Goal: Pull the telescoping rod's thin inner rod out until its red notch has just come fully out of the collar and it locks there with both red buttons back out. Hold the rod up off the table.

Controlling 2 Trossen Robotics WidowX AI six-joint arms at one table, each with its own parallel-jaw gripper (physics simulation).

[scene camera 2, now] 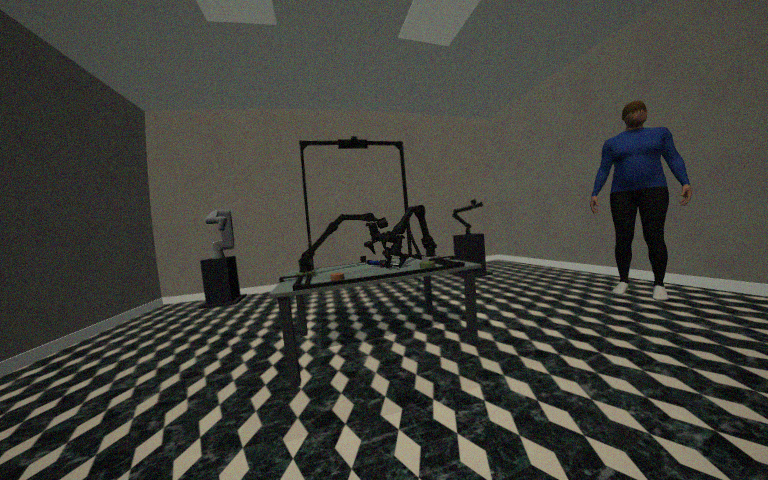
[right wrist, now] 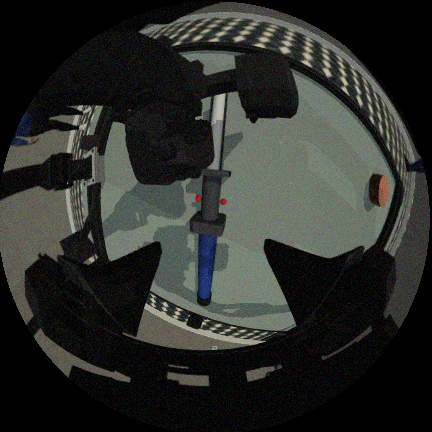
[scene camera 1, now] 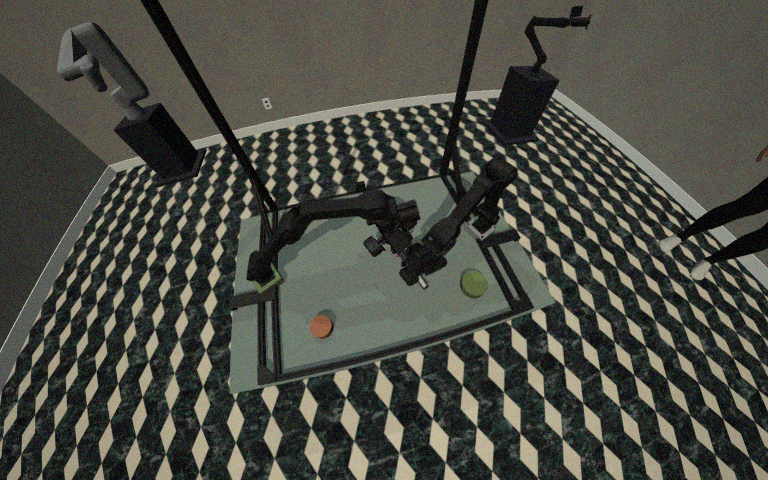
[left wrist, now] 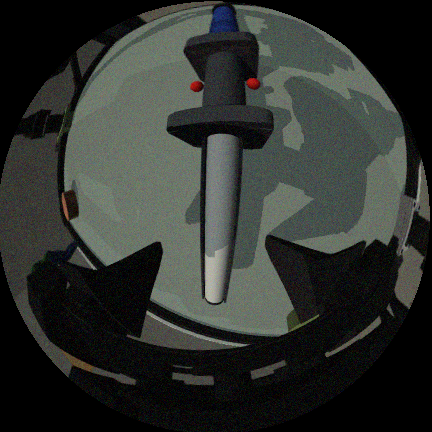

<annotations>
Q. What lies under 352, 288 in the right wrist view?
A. The right gripper.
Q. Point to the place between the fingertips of the left gripper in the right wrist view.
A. At 222, 122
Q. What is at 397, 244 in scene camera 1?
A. The right gripper.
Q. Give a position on a telescoping rod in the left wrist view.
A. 224, 58
</annotations>
